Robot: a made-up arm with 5 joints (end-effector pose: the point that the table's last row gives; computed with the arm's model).
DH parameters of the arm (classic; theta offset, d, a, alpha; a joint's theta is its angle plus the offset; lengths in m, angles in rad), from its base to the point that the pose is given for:
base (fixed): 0 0.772 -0.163 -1.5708
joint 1: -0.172 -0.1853 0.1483 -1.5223
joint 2: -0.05 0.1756 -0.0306 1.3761
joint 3: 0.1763 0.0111 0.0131 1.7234
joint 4: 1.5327 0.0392 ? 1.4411
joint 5: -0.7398 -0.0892 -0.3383 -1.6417
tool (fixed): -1.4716 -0.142 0 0
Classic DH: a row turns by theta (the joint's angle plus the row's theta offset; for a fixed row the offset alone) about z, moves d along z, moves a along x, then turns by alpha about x.
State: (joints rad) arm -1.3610 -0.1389 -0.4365 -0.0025 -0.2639
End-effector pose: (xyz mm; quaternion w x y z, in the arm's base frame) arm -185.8 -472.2 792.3 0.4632 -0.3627 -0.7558 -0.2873
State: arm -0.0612 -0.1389 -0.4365 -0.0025 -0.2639
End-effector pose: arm -149.5 -472.2 799.4 0.8262 -0.4626 -0.3215 -0.0093
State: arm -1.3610 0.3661 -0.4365 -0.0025 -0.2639
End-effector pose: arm -195.1 -374.3 670.6 0.5454 -0.2463 -0.6512 -0.4667
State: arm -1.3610 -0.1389 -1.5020 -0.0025 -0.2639
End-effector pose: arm 23.4 -514.2 730.9 0.0279 -0.1306 -0.9350 -0.3284
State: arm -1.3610 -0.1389 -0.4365 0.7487 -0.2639
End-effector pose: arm -234.9 -431.6 999.0 0.2617 -0.5575 -0.7867 -0.0426
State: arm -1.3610 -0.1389 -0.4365 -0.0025 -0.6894
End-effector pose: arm -286.7 -369.6 735.0 0.3968 -0.4569 -0.6635 -0.4399
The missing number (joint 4, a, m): 0.0259
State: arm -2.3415 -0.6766 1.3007 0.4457 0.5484
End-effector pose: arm -256.4 -494.6 1111.1 0.7407 -0.4321 -0.5139 0.0223
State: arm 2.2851 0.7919 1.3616 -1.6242 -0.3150
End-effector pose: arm -339.0 -233.2 389.8 0.7591 0.4107 -0.4650 -0.1973
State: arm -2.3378 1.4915 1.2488 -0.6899 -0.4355
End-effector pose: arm -298.2 -398.2 749.8 0.9667 0.2349 -0.0823 -0.0594
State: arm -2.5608 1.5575 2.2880 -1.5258 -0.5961
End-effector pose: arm -219.2 -484.1 1180.8 0.8978 -0.3143 0.2771 0.1356
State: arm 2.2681 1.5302 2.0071 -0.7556 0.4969
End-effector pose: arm -92.9 -284.5 683.4 0.6605 0.1897 -0.5909 0.4225
